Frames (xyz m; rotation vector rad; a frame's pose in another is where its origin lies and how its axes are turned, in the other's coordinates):
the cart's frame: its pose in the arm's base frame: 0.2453 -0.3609 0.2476 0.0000 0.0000 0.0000
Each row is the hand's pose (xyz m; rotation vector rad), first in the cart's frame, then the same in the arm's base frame.
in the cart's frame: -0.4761 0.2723 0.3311 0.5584 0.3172 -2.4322
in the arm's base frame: -0.2308 -0.0886 0.5787 0.5584 0.3172 -2.4322
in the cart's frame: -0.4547 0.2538 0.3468 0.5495 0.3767 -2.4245
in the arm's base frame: -0.2094 -0.1071 0.5944 0.5495 0.3767 -2.4245
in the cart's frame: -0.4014 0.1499 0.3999 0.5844 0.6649 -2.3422
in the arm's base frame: -0.1561 -0.2110 0.6475 0.5844 0.6649 -2.3422
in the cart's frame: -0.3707 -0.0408 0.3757 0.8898 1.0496 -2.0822
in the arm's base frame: -0.1254 -0.4017 0.6233 0.8898 1.0496 -2.0822
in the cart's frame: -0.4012 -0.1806 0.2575 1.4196 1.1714 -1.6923
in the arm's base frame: -0.1559 -0.5415 0.5051 1.4196 1.1714 -1.6923
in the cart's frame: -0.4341 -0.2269 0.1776 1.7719 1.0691 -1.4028
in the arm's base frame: -0.1888 -0.5878 0.4252 1.7719 1.0691 -1.4028
